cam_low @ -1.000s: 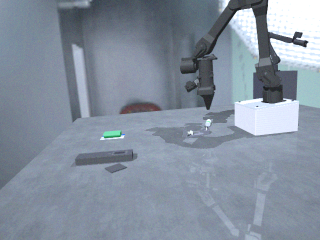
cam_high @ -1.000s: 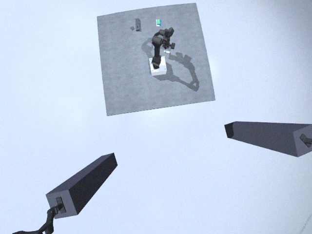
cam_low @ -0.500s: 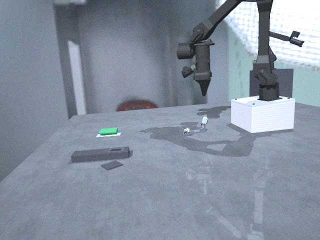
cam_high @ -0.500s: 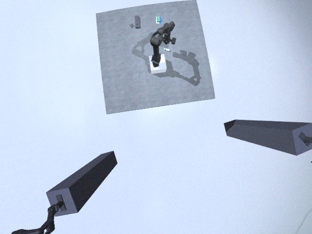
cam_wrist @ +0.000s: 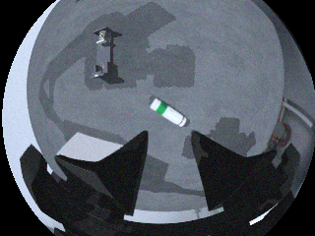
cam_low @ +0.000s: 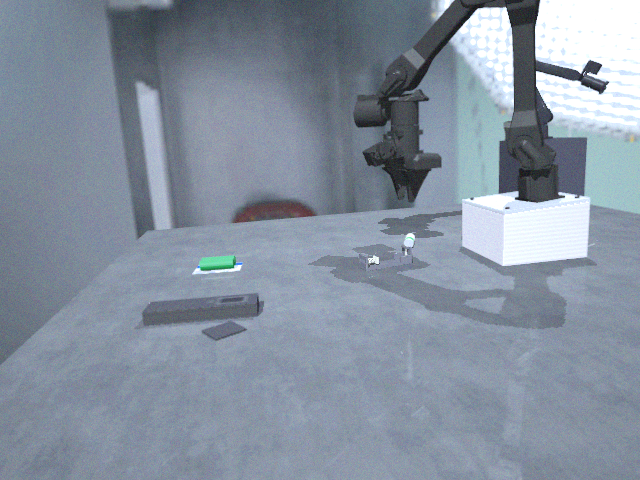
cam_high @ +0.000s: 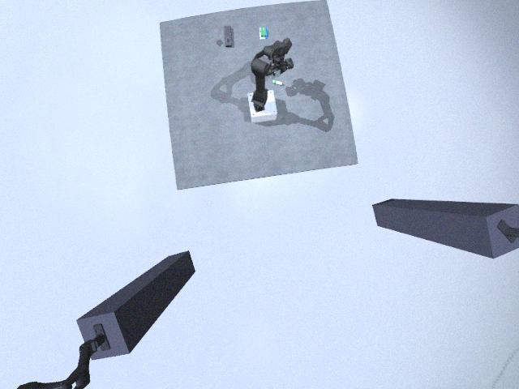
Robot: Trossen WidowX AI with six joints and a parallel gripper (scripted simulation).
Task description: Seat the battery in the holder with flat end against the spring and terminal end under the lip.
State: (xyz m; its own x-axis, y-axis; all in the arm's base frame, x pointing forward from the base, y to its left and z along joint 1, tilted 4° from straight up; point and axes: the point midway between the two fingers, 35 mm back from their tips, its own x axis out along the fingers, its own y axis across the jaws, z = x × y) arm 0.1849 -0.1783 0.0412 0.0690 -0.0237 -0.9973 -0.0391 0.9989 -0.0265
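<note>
My gripper tip is now 1 cm past the battery, 1 cm to the left of it and 9 cm above it. Round my gripper tip: dark plate (42 cm ahead, 31 cm to the left, 10 cm below); long dark box (44 cm ahead, 23 cm to the left, 8 cm below).
</note>
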